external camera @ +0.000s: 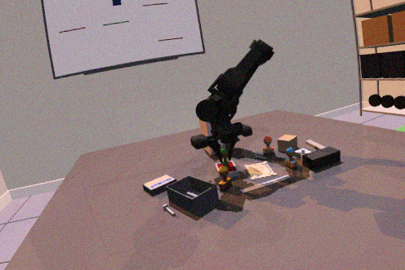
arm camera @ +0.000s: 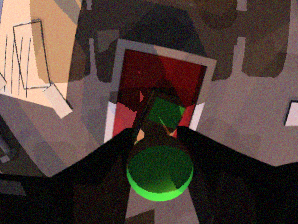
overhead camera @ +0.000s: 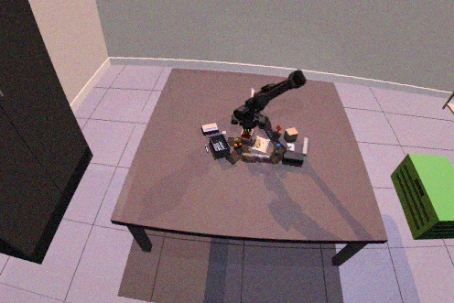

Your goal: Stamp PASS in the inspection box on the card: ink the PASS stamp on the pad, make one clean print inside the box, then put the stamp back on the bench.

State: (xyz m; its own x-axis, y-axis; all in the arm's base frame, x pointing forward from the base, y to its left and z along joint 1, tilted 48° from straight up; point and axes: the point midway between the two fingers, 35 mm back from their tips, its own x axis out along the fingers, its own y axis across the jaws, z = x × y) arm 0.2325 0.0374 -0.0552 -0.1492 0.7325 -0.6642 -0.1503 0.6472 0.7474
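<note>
Right now the green-knobbed stamp is right at my gripper tip. The rest, counted from my gripper tip: yellow-knobbed stamp 10 cm ahead, 3 cm to the right, 2 cm below; cream card 5 cm ahead, 9 cm to the left, 4 cm below; red ink pad 3 cm below.
</note>
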